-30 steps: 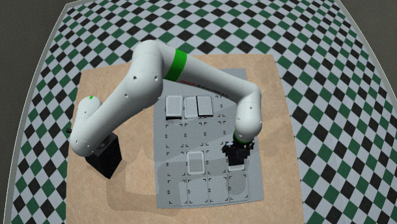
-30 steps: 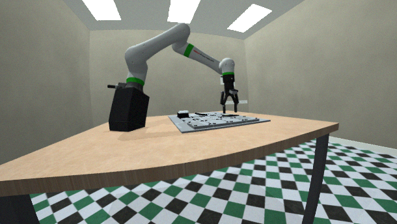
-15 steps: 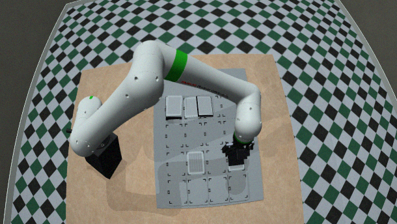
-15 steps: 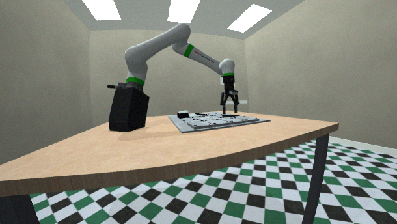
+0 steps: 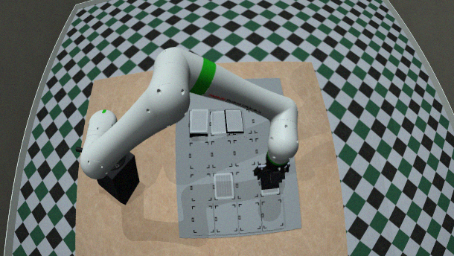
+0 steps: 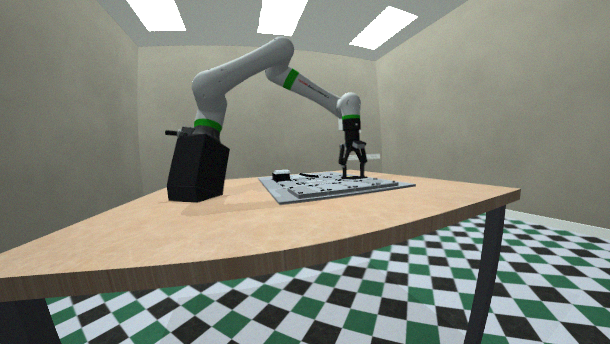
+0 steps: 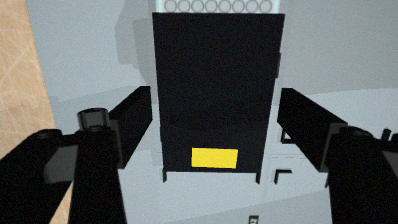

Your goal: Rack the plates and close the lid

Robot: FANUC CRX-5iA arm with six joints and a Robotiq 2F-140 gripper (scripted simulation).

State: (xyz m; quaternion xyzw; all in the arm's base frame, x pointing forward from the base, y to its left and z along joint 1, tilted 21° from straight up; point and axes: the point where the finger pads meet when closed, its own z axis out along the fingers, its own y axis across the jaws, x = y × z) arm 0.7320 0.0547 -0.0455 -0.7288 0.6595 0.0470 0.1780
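The black plate lid lies 20 mm below my hand. From my hand the other things lie so: bay label 32: 170 mm behind, 120 mm to the left, 40 mm below; fine-welled plate: 210 mm behind, 50 mm to the right, 30 mm below; bay label reading 33: 150 mm behind, 50 mm to the right, 40 mm below.
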